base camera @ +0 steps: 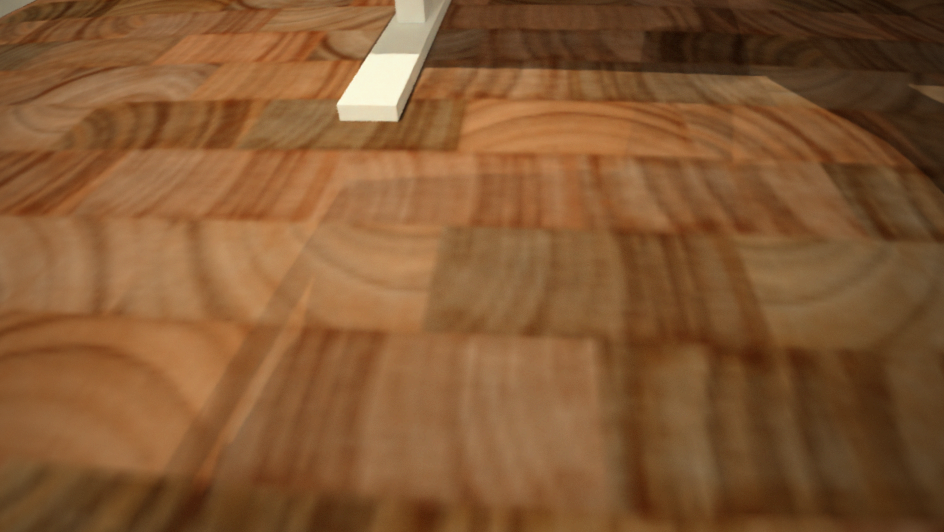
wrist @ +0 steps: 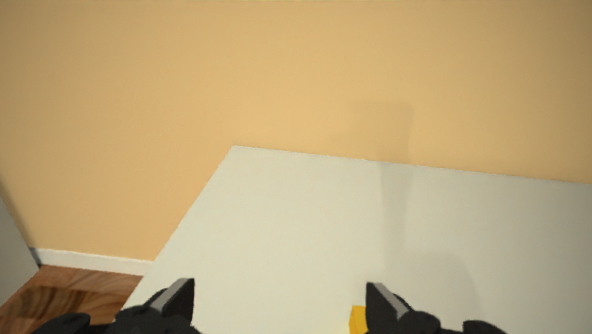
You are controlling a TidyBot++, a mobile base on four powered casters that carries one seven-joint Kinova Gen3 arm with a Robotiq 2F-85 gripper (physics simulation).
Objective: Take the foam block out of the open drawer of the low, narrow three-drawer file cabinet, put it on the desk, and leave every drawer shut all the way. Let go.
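A small part of the yellow foam block (wrist: 357, 320) shows at the bottom edge of the wrist view, on the white desk (wrist: 285, 215), partly hidden behind the right finger. My gripper (wrist: 280, 299) is open, with nothing between its fingers; the block lies beyond the fingers, apart from them as far as shows. The file cabinet's drawers do not show in either view, so how far they are open or shut cannot be seen.
The desk's white foot bar (base camera: 380, 79) and leg (base camera: 411, 9) stand on the wooden floor (base camera: 515, 277) ahead of the base. A tan wall (wrist: 250, 75) with a white baseboard (wrist: 95, 261) is behind the desk. A grey-white panel (wrist: 11, 255) shows at the wrist view's left edge.
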